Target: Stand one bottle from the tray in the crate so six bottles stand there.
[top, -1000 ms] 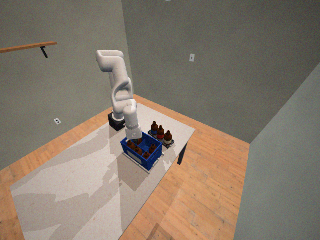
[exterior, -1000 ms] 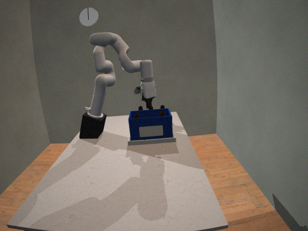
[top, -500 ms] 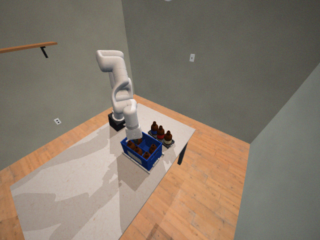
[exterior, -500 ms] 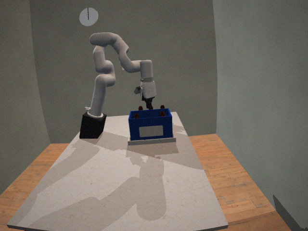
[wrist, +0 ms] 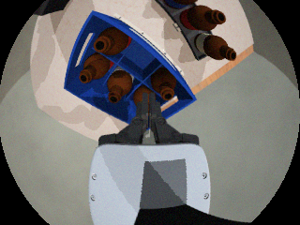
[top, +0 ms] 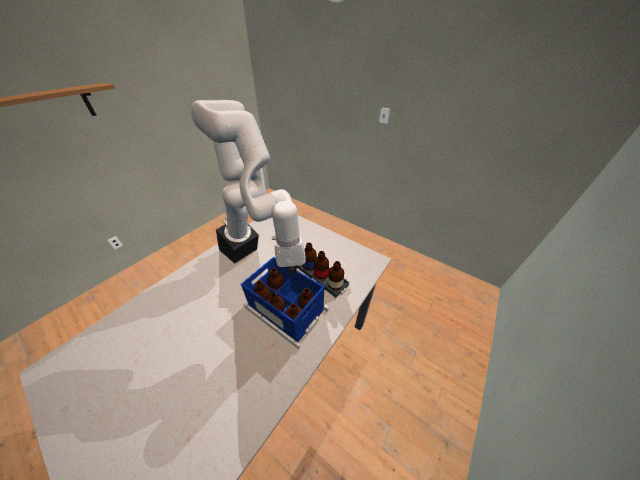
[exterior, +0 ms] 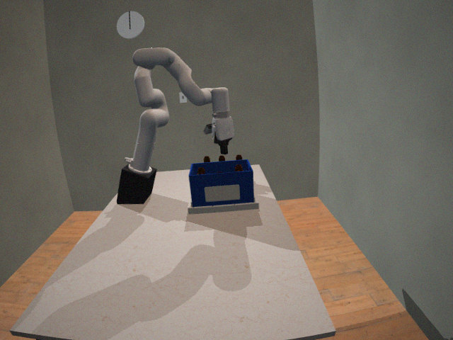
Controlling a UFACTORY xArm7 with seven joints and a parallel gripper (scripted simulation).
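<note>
My gripper is now 10 mm short of the dark tray, 200 mm to the right of it and 230 mm above it. From my hand the other things lie so: blue crate 30 mm behind, 40 mm to the right, 160 mm below.
</note>
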